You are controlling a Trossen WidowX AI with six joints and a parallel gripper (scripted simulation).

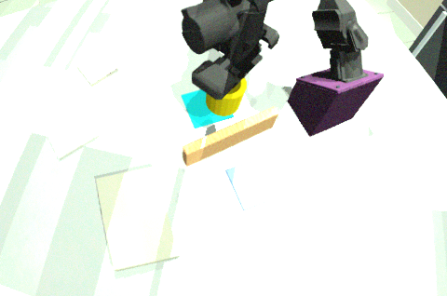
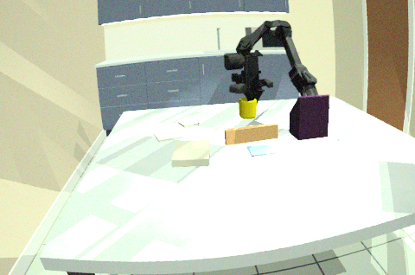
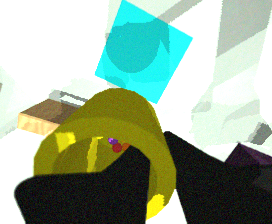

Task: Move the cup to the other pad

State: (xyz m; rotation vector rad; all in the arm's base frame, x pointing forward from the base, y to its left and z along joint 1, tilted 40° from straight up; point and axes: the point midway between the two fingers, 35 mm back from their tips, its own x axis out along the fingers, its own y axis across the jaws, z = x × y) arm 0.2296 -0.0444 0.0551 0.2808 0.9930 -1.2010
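Now: gripper tip 30 mm short of the cyan pad, 40 mm to the left of it and 120 mm above it. Round my gripper tip: wooden bar: 20 mm ahead, 60 mm to the left, 100 mm below; light blue pad: 10 mm ahead, 160 mm to the left, 120 mm below; cup: 20 mm ahead, 10 mm to the left.
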